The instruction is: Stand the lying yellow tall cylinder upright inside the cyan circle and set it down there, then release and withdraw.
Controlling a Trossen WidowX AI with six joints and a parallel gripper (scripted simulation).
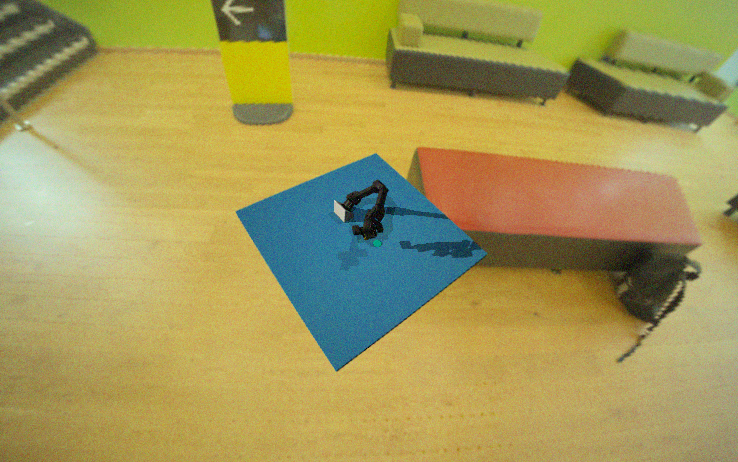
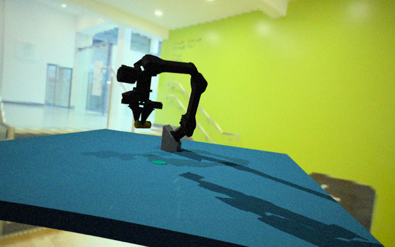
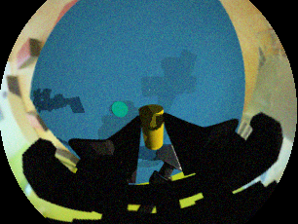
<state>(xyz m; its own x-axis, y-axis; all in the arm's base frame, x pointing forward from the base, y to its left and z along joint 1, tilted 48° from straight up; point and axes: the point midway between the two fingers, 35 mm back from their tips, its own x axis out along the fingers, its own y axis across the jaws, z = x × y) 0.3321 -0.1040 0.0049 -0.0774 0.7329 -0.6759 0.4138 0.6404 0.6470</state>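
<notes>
Now: the cyan circle 1 cm ahead of my gripper tip, 11 cm to the left of it and 14 cm below it. The rest, counted from my gripper tip: yellow tall cylinder 2 cm behind, 1 cm to the left.
</notes>
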